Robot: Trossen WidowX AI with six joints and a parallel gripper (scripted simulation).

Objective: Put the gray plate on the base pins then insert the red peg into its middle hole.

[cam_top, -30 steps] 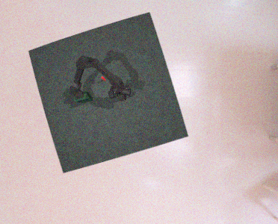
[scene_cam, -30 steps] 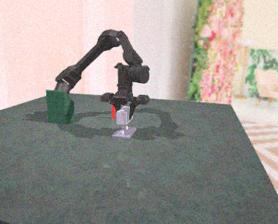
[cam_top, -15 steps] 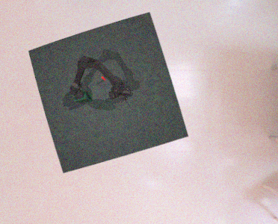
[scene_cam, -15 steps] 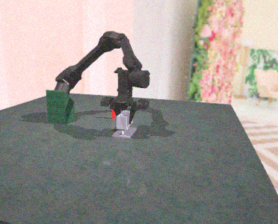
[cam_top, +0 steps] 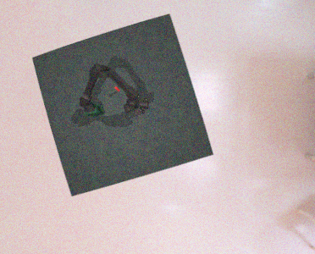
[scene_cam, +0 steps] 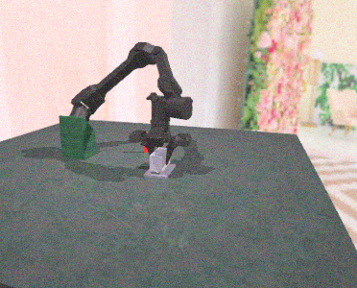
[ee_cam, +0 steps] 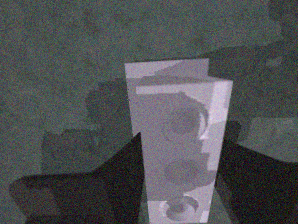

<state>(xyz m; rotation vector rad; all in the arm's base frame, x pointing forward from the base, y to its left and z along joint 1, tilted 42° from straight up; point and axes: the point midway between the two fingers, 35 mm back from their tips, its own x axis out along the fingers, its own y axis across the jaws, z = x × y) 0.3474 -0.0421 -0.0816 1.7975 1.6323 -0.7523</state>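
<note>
The base is 2 cm below my gripper tip. The rest, counted from my gripper tip: red peg 19 cm to the left, 11 cm behind, 2 cm above; gray plate 3 cm above.
</note>
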